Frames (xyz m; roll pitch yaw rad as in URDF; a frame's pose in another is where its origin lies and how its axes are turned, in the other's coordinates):
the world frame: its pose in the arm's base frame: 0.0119 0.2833 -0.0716 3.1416 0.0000 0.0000
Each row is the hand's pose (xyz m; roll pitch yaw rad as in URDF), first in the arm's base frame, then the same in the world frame.
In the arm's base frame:
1: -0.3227 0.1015 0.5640 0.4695 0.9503 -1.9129
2: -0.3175 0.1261 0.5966 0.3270 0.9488 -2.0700
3: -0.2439 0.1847 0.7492 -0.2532 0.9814 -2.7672
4: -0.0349 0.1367 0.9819 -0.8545 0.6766 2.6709
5: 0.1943 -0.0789 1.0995 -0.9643 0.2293 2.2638
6: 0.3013 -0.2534 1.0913 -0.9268 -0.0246 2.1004
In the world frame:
1: -0.3346 0.1818 -0.6356 -2.6721 -0.9503 1.9129
2: -0.3294 0.1572 -0.6682 -2.8146 -0.9488 2.0700
3: -0.2558 0.0986 -0.8208 2.8884 -0.9814 2.7672
4: -0.0468 0.1466 -1.0535 2.2871 -0.6766 -2.6709
5: 0.1824 0.3622 -1.1711 2.1773 -0.2293 -2.2638
6: 0.2894 0.5367 -1.1629 2.2148 0.0246 -2.1004

